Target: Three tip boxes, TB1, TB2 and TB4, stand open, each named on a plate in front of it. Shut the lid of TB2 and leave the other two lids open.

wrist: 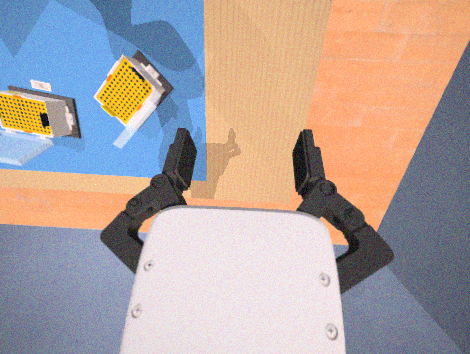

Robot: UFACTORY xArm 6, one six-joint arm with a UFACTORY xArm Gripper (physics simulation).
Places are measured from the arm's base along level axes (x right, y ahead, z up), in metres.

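Pixels of known places: gripper, between the fingertips: (243, 140).
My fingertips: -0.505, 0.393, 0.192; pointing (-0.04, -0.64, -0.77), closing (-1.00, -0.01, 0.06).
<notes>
For each thing: its middle in the pictures, then the offset to it from my fingertips, as dx, dy, dz. "*": a spot on its surface instead. Level surfaces: height alone.
- second open tip box, middle of its body: (20, 115) +0.521, +0.010, -0.283
- small white plate, a spot on its surface: (41, 85) * +0.508, -0.056, -0.346
- blue mat, height of its surface: dz -0.347
- light wooden table top, height of its surface: dz -0.350
A tip box (125, 91) with a yellow perforated top stands open and turned at an angle at the upper left of the wrist view; its clear lid (135, 123) sticks out at its lower right side. A second open tip box (25, 114) is at the left edge, with its clear lid (22, 149) below it in the view. A small white plate (41, 85) lies near the second box; its name is too small to read, so I cannot tell which box is TB2. A third box does not show. My gripper (243, 140) is open and empty, to the right of both boxes and above the table's edge area.
The boxes stand on a blue mat (65, 67). Around it is a light wooden table top (260, 65), with an orange brick-patterned surface (370, 90) beyond it. A blue-grey floor (55, 280) lies at the bottom, and a dark wall-like surface (440, 190) is at the right.
</notes>
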